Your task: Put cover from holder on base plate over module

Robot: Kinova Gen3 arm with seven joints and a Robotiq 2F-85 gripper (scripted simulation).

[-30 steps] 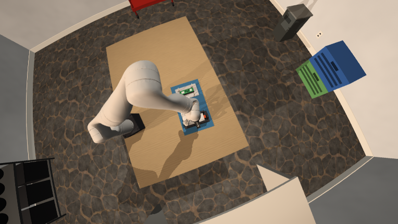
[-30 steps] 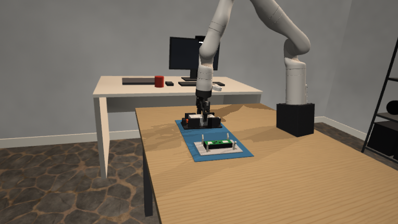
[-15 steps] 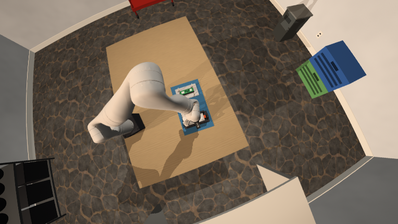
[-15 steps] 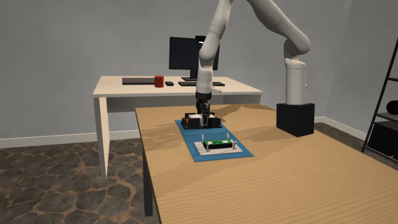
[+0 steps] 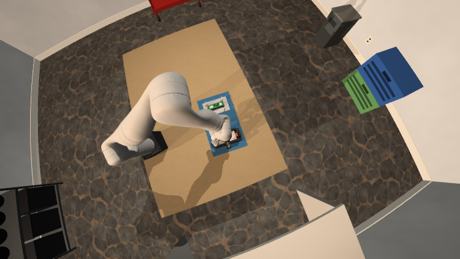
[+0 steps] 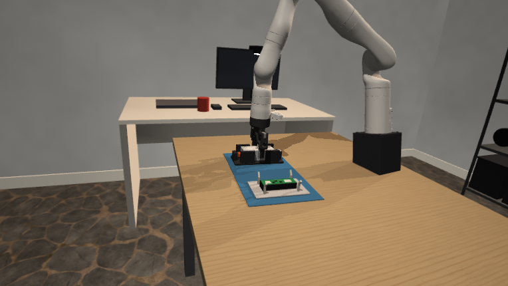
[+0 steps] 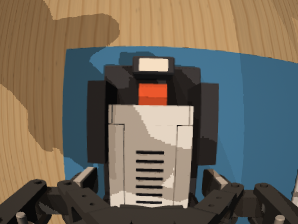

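Now: hand right at the cover.
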